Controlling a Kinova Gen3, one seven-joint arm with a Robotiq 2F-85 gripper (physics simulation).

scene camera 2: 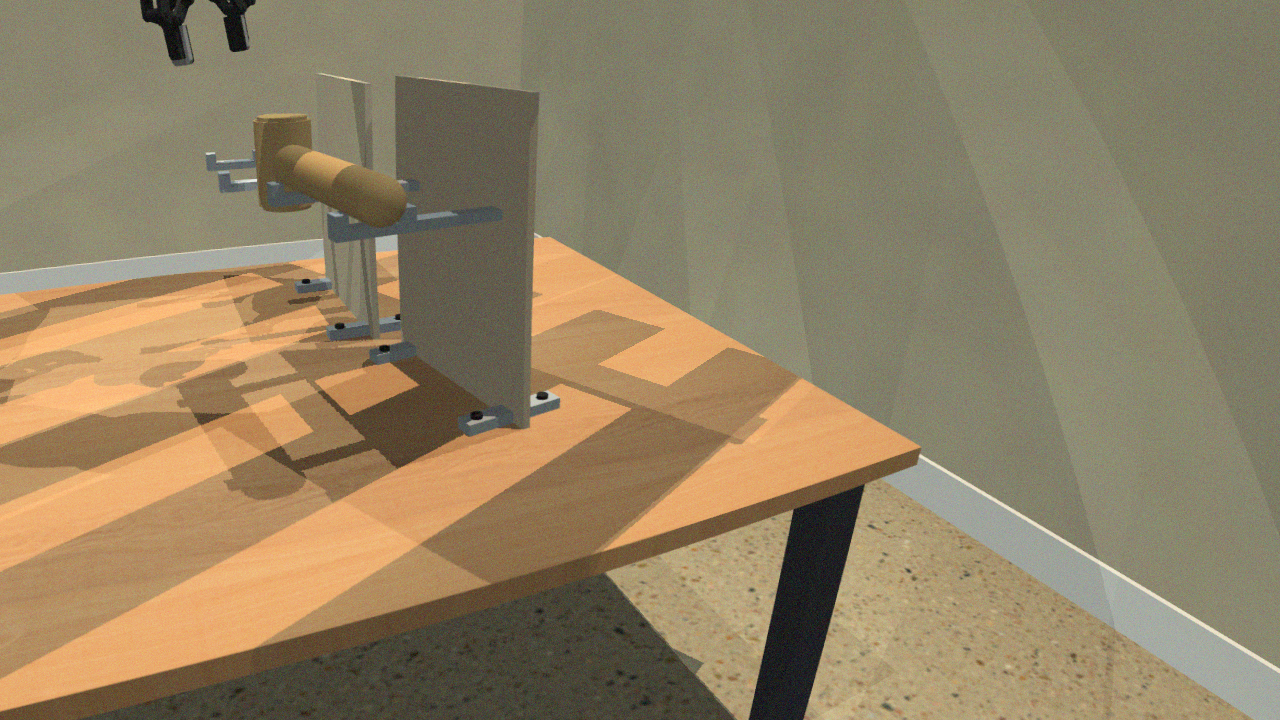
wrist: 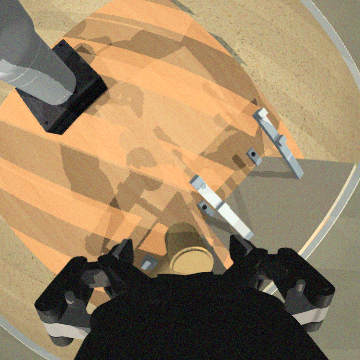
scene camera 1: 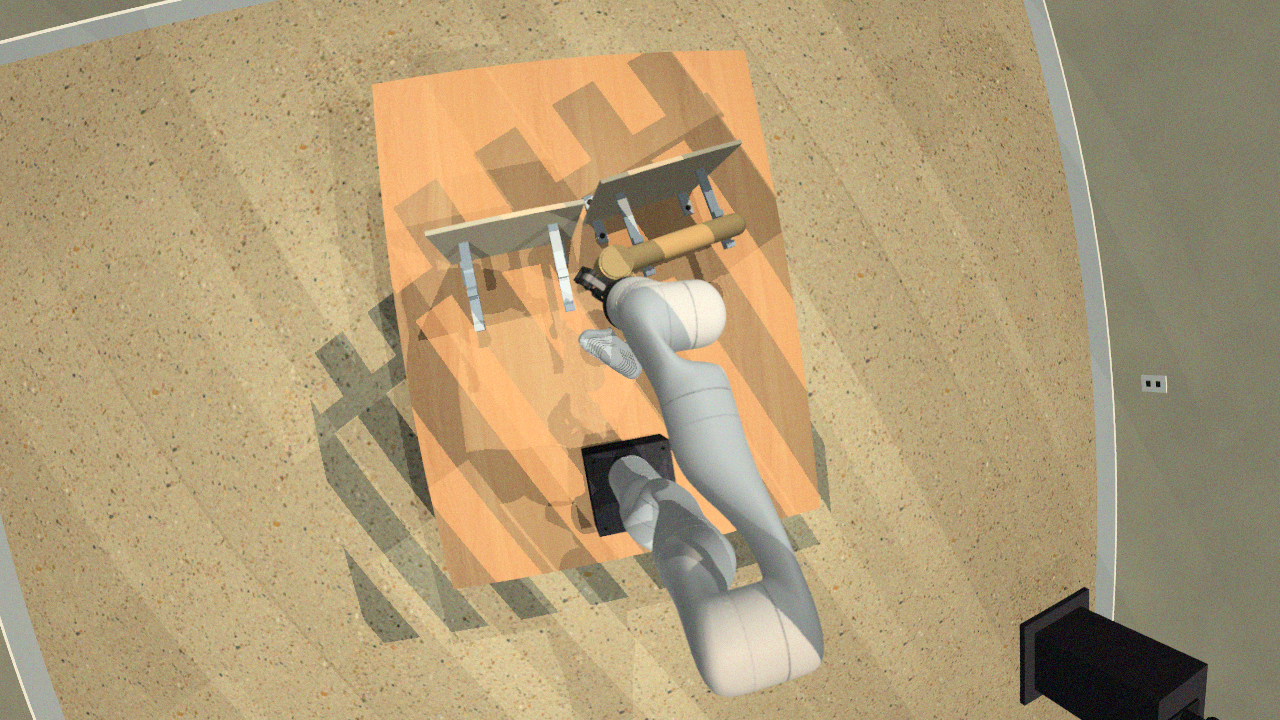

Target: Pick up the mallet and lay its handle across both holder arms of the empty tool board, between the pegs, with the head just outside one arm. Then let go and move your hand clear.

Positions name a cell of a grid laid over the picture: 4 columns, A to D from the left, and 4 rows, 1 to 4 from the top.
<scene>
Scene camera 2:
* my gripper: A1
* wooden mallet: A1
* tool board: B1
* tool board: B2
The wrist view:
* my gripper: C3
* wooden mallet: C3
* tool board: D3
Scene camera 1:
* my gripper: B2
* wooden mallet: B2
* tool board: B2
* tool board: B2
</scene>
